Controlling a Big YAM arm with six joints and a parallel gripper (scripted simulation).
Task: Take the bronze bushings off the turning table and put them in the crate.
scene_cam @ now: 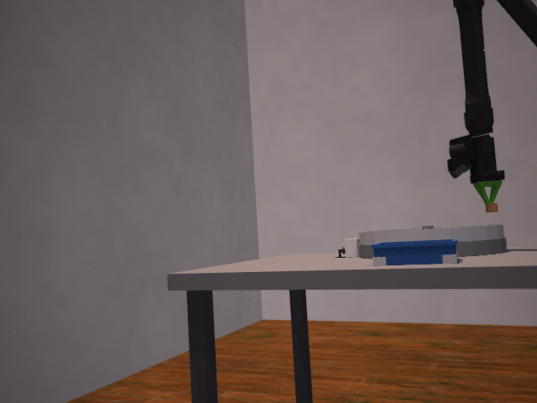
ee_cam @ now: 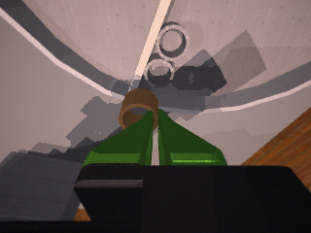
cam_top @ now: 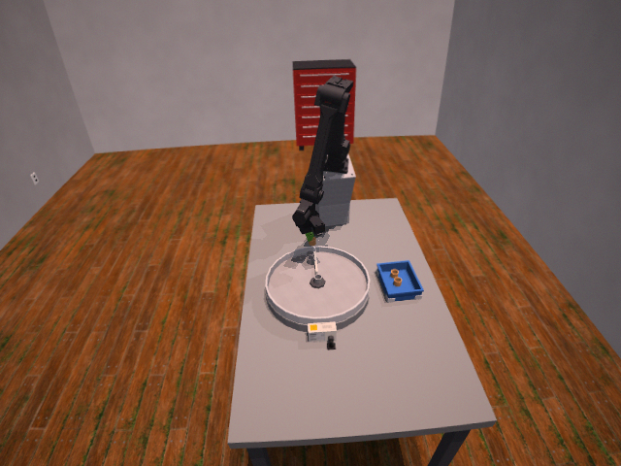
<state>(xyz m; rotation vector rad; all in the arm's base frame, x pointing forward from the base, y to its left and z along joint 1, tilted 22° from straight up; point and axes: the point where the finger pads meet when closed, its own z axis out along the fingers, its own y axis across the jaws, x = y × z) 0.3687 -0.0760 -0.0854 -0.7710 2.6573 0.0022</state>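
My gripper is now 9 cm short of the blue crate, 39 cm to the right of it and 12 cm above it. Round my hand: turning table: 17 cm ahead, 6 cm to the left, 9 cm below.
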